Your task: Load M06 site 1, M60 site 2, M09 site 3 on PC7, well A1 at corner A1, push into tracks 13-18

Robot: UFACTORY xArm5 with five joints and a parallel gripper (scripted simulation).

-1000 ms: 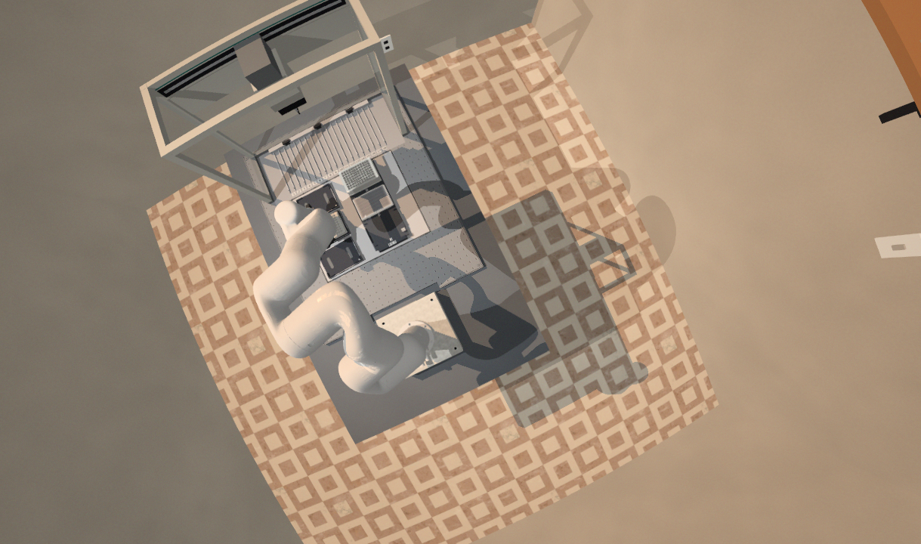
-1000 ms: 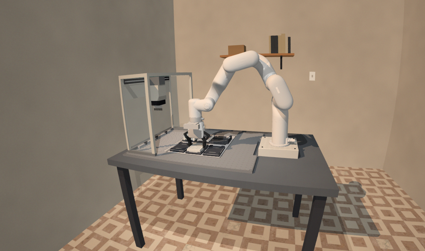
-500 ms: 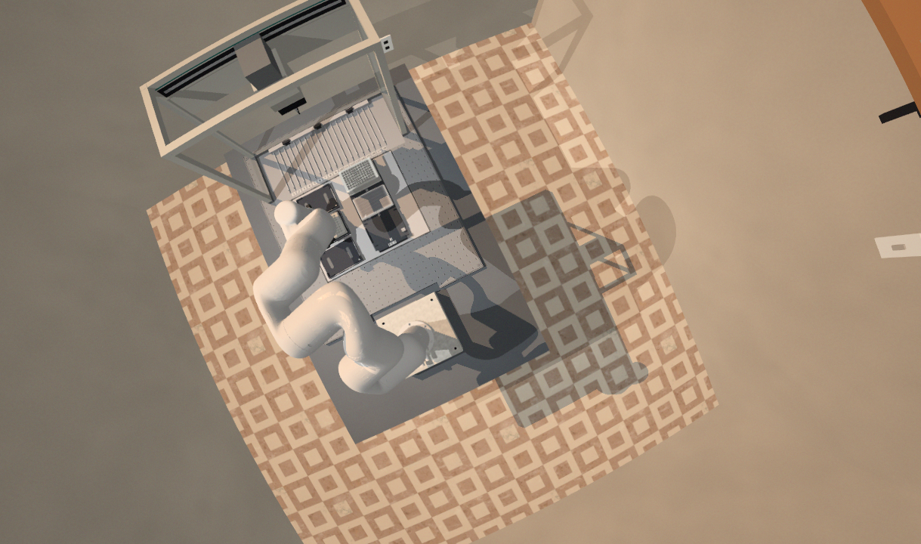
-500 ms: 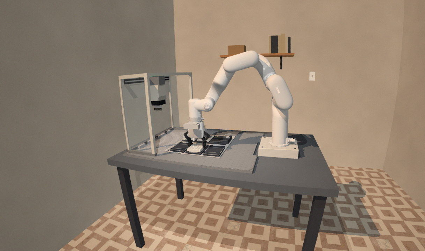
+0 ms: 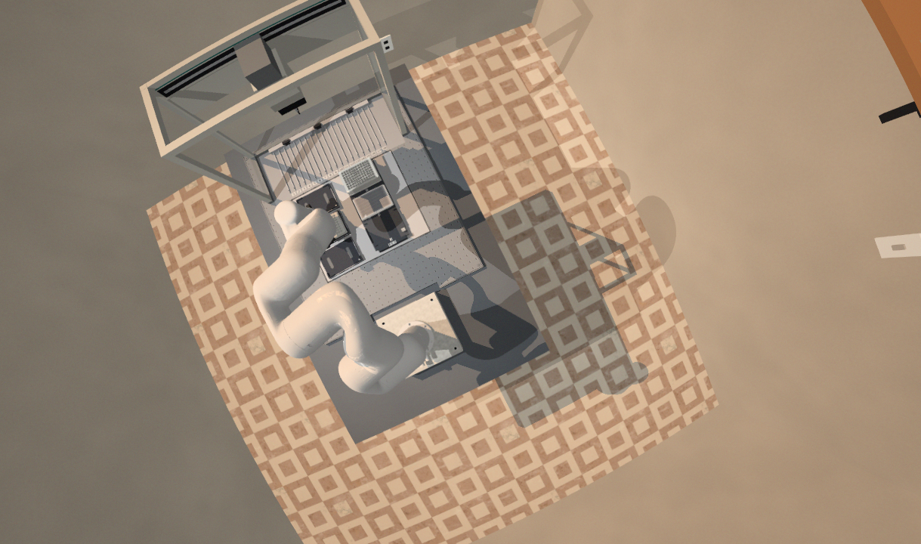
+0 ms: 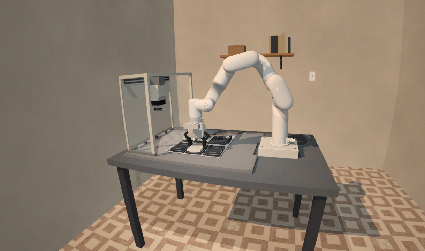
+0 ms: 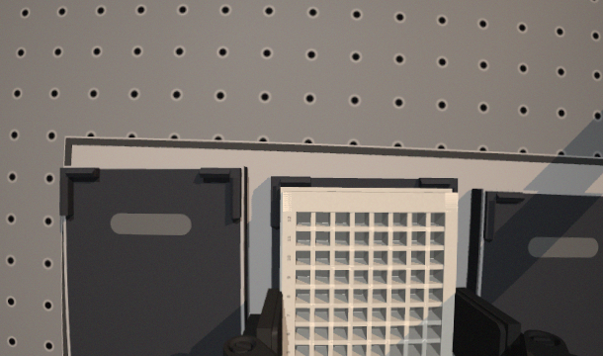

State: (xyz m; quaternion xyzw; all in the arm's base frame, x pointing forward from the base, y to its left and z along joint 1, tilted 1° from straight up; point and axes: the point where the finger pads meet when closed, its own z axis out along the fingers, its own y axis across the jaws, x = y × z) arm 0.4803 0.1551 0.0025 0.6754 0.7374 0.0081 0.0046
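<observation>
My gripper is now 1 cm above the white plate. The rest, counted from my hand: plate carrier PC7: 19 cm to the right, 2 cm ahead, 1 cm below; plate nest S3: 11 cm ahead, 2 cm below; plate nest S1: 11 cm behind, 2 cm below, 1 cm to the right.
</observation>
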